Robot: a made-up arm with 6 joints. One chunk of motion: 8 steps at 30 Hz.
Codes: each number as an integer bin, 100 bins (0 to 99) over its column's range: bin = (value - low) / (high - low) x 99, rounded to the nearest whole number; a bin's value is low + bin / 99 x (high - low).
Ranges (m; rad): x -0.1..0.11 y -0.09..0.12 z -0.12..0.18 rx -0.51..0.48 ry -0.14..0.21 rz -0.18..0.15
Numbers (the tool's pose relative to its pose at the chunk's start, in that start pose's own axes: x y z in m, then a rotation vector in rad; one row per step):
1: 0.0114 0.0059 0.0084 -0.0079 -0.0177 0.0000
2: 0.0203 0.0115 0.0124 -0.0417 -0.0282 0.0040
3: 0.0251 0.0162 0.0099 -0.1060 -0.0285 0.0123
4: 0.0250 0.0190 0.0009 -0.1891 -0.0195 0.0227
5: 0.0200 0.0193 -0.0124 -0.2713 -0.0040 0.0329
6: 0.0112 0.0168 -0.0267 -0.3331 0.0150 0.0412
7: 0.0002 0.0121 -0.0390 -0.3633 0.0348 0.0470
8: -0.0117 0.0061 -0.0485 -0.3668 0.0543 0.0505
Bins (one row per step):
1: 53 45 42 50 35 54
2: 57 48 44 47 32 55
3: 59 50 43 40 32 58
4: 59 51 40 32 34 61
5: 57 52 36 24 38 64
6: 52 50 31 18 44 66
7: 47 48 27 15 49 68
8: 42 45 24 14 55 69

